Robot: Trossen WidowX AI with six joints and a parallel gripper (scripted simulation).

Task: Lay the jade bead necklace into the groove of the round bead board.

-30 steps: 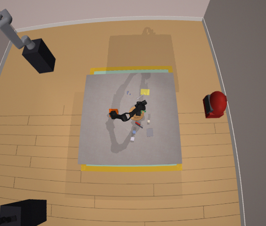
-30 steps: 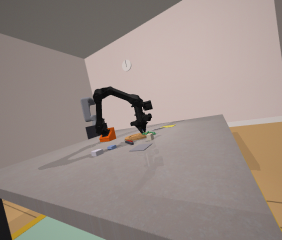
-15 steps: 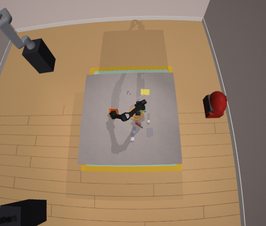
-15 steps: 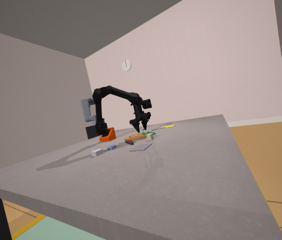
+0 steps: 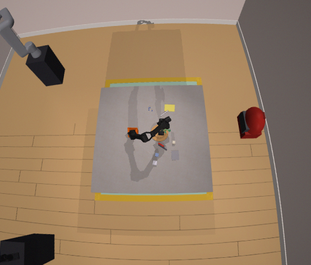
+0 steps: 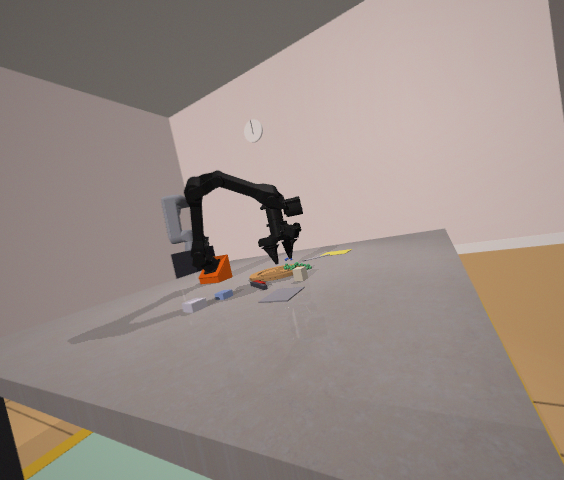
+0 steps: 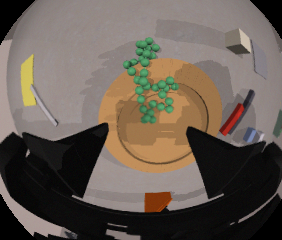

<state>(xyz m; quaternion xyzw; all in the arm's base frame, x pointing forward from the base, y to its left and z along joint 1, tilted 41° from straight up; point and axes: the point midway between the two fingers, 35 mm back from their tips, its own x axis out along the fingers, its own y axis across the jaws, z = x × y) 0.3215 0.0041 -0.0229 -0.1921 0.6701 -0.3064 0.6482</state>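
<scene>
Now: gripper tip 3 cm to the left of the round wooden bead board, 3 cm past it and 3 cm above it. The rest, counted from my gripper tip: beige cube: 15 cm to the right, 12 cm ahead, 2 cm below; red-handled tool: 18 cm to the right, 3 cm below, 1 cm behind; blue block: 28 cm to the right, 7 cm behind, 3 cm below.
</scene>
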